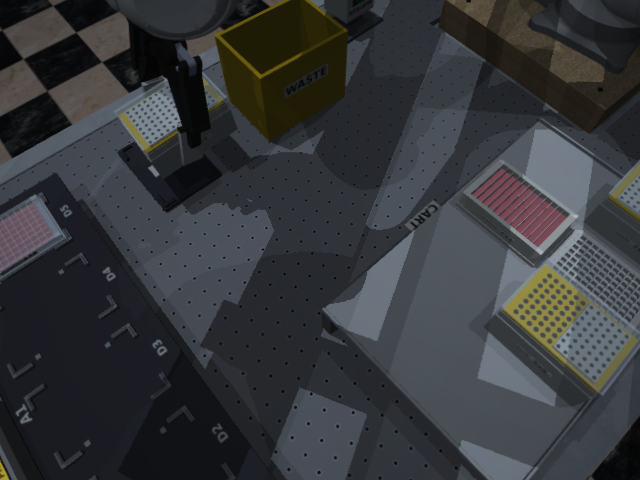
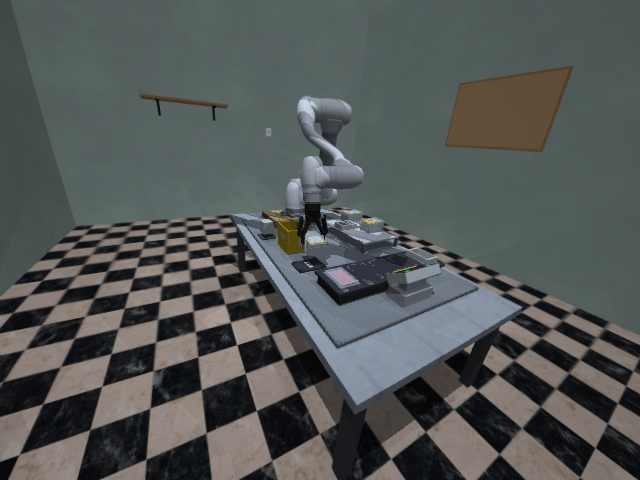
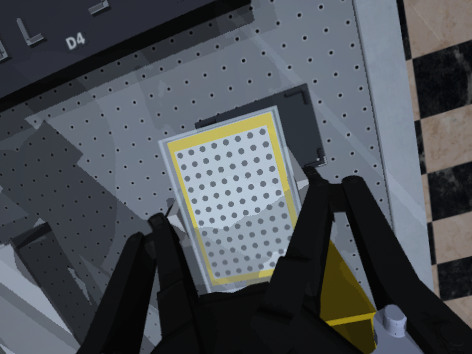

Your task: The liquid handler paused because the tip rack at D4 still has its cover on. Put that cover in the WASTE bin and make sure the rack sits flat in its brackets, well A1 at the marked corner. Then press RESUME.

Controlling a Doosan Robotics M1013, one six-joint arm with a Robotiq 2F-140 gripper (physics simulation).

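Places are measured from the arm's base along level axes (x ahead, y left, z up), in centimetres.
Where they show: gripper, fingertip midpoint: (image 3: 240, 175); arm's base at its link origin: (image 1: 591, 27) (image 2: 295, 214).
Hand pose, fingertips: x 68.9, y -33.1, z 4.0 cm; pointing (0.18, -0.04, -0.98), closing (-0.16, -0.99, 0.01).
Observation:
Each offset is from my fingertips to the top centre of the thing. "spot": to the spot under its first point.
A tip rack @[dx -1.1, dy +0.2, dz +7.1 cm] (image 1: 152, 117) (image 2: 316, 240) (image 3: 230, 185) with a yellow frame, pale top and clear outer walls is held level, raised above a small black bracketed plate @[dx +1.1, dy -3.1, dz -6.3 cm] (image 1: 149, 180) (image 2: 299, 266) (image 3: 300, 120). My gripper (image 1: 173, 111) (image 2: 314, 240) (image 3: 240, 175) is shut on the rack's two long sides. Whether the clear shell is a separate cover cannot be told. The yellow WASTE bin @[dx -21.5, dy +1.1, dz +5.8 cm] (image 1: 305, 103) (image 2: 289, 240) (image 3: 350, 300) stands beside the rack; no cover shows inside the visible part. The D4 label @[spot: dx +19.3, dy +8.9, dz -1.7 cm] (image 1: 108, 273) (image 3: 75, 40) is on the dark deck (image 1: 51, 320) (image 2: 330, 291); its brackets hold no rack. RESUME is not readable.
A pink plate @[dx +25.6, dy -4.5, dz -0.3 cm] (image 1: 25, 235) (image 2: 341, 277) sits at D5. The grey cart @[dx -15.9, dy +49.0, dz -1.1 cm] (image 1: 413, 320) carries a box of red strips @[dx -22.0, dy +42.9, dz +1.4 cm] (image 1: 522, 206), a half-yellow tip rack @[dx -9.8, dy +55.2, dz +5.3 cm] (image 1: 568, 328) and a grid rack @[dx -20.6, dy +56.3, dz -0.3 cm] (image 1: 599, 273). A grey console @[spot: dx +47.4, dy +11.2, dz +5.7 cm] (image 2: 413, 276) stands beyond the deck.

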